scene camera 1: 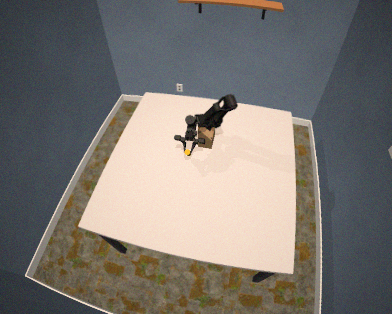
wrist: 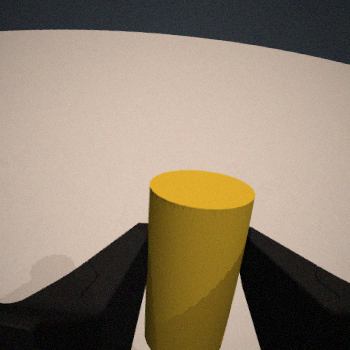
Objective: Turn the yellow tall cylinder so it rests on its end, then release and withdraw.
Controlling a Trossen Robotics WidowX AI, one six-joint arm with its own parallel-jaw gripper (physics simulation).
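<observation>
The yellow tall cylinder (scene camera 1: 187, 152) (wrist: 196, 260) is between the fingers of my gripper (scene camera 1: 187, 150) (wrist: 193, 236), which is shut on it. In the wrist view one flat round end of the cylinder faces up the picture, brightly lit, and its body runs down between the two black fingers; its lower end is partly cut off by the picture's bottom edge. In the scene view a small round yellow spot shows at the fingertips. I cannot tell whether the cylinder touches the table.
The pale table (scene camera 1: 200, 210) (wrist: 150, 110) spreads around the arm, and its far edge shows in the wrist view. A brown box-like object (scene camera 1: 206, 137) stands right beside the gripper and under the arm. The arm's shadow falls on the table to the right.
</observation>
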